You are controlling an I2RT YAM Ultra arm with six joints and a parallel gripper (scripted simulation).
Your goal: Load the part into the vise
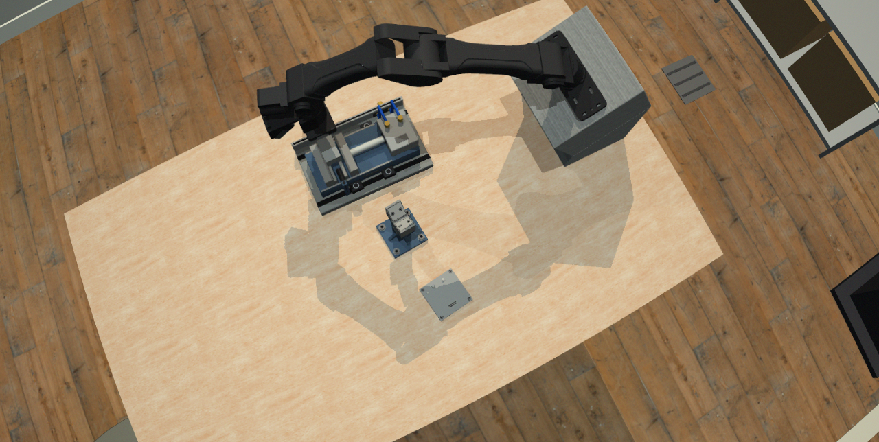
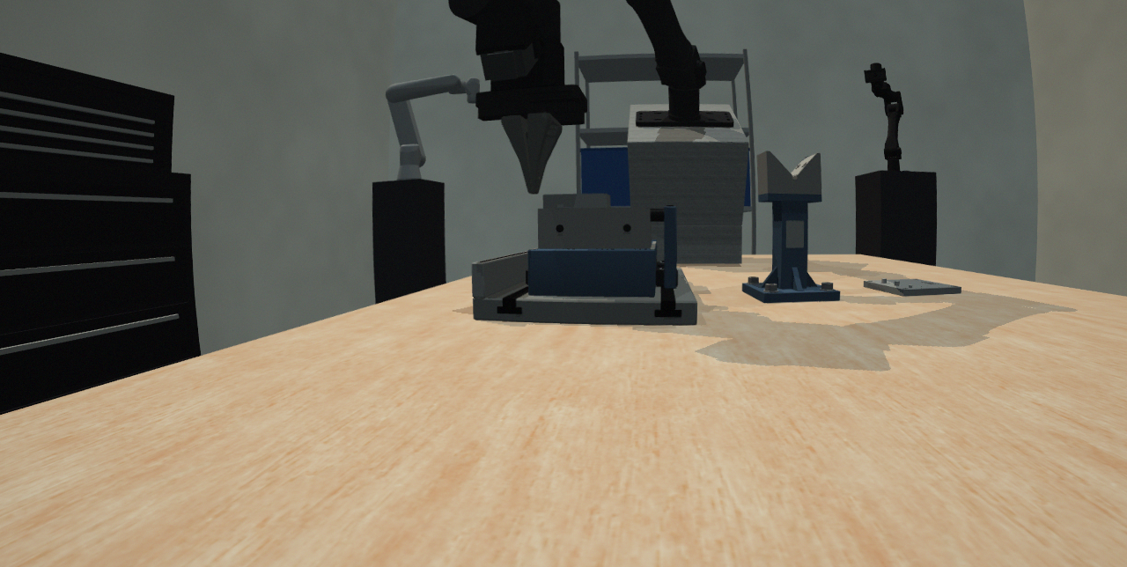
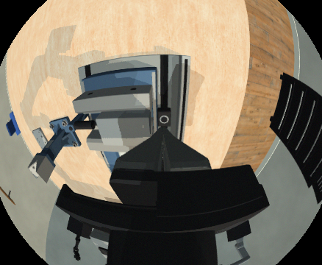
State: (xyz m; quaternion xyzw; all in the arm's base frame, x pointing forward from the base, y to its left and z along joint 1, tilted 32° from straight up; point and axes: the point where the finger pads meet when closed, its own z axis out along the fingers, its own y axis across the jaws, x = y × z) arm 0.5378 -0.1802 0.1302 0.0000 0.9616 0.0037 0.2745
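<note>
Now: the part 4 cm to the left of my hand and 3 cm below it. The rest, counted from my hand: work stop rod: 11 cm to the left, 3 cm below; then fixed jaw: 3 cm ahead, 6 cm to the left, 4 cm below; then vise: 7 cm behind, 6 cm to the left, 8 cm below.
</note>
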